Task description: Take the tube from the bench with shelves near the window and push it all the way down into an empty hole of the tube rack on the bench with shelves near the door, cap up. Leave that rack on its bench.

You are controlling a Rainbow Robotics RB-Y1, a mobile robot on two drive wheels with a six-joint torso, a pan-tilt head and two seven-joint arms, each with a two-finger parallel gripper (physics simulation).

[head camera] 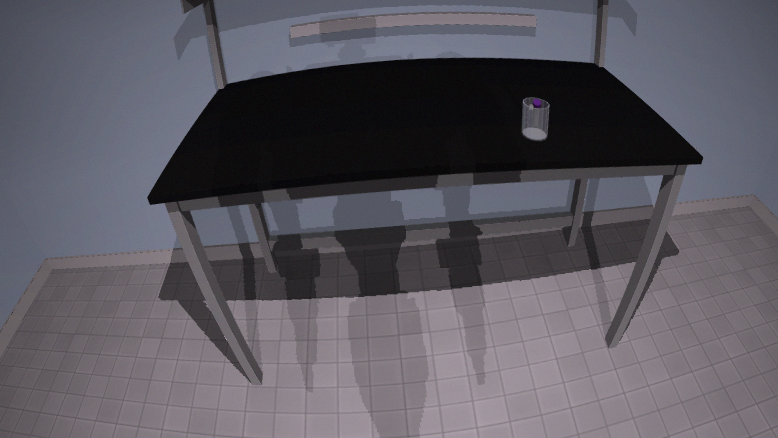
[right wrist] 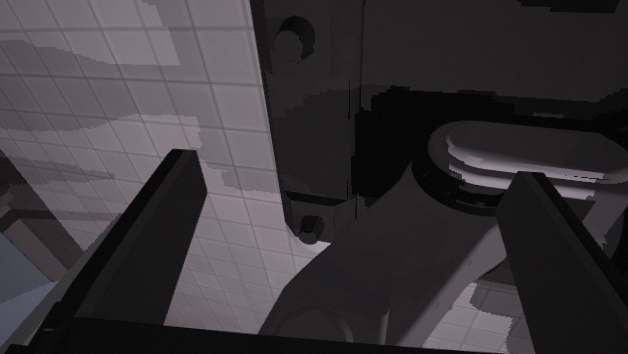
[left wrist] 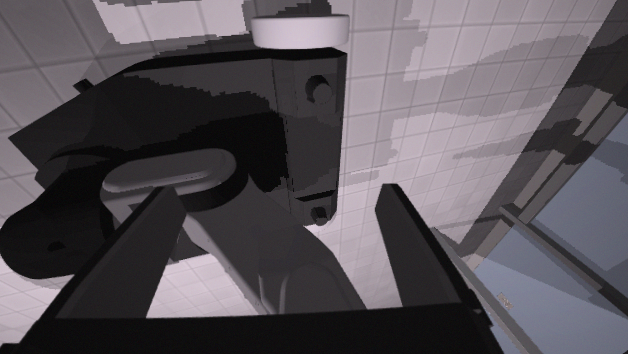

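Note:
A black-topped bench (head camera: pixel 348 125) stands ahead in the head view. A clear glass beaker (head camera: pixel 535 122) stands on its right half. A tube with a purple cap (head camera: pixel 537 102) is inside the beaker, cap up near the rim; its body is hard to make out through the glass. My left gripper (left wrist: pixel 281 198) is open and empty, beside the robot's own base. My right gripper (right wrist: pixel 352 181) is open and empty, on the other side of the base. Both are away from the bench top, and neither shows in the head view. The tube rack does not show.
Grey shelf posts (head camera: pixel 216 48) (head camera: pixel 601 32) rise at the bench's back corners. A pale rail (head camera: pixel 413 21) runs along the wall behind. The bench's front legs (head camera: pixel 217 293) (head camera: pixel 646 255) stand on the tiled floor. The robot's shadow falls on floor and wall under the bench.

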